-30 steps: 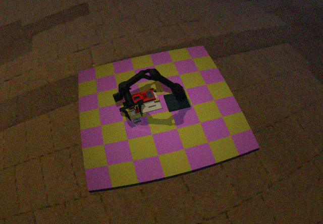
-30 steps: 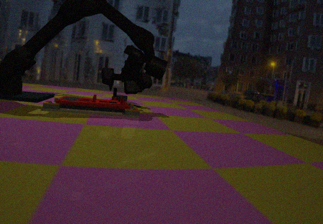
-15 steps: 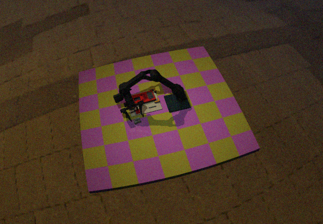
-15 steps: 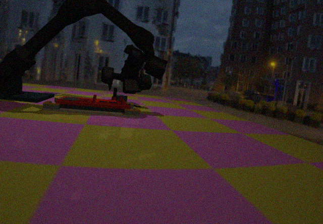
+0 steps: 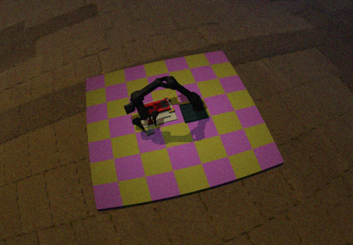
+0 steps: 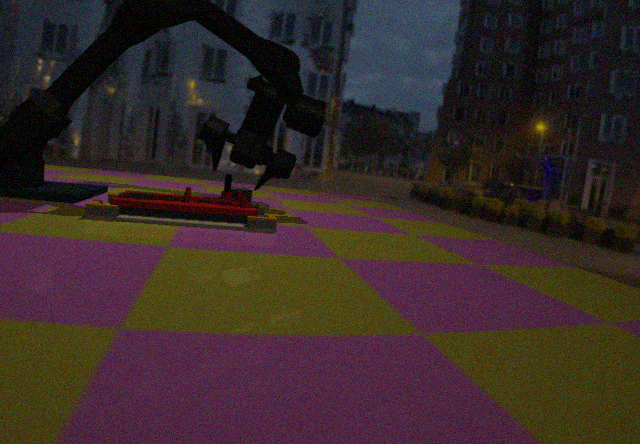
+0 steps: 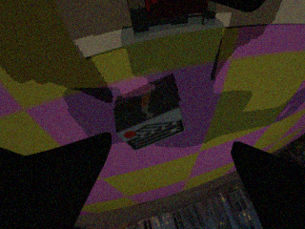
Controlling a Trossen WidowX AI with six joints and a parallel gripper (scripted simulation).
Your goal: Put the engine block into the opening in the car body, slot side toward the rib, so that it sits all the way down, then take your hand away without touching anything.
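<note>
My gripper tip is now 10 mm short of the engine block, 10 mm to the right of it and 30 mm above it. Round my gripper tip: fixture plate: 40 mm behind, 190 mm to the right, 40 mm below.
</note>
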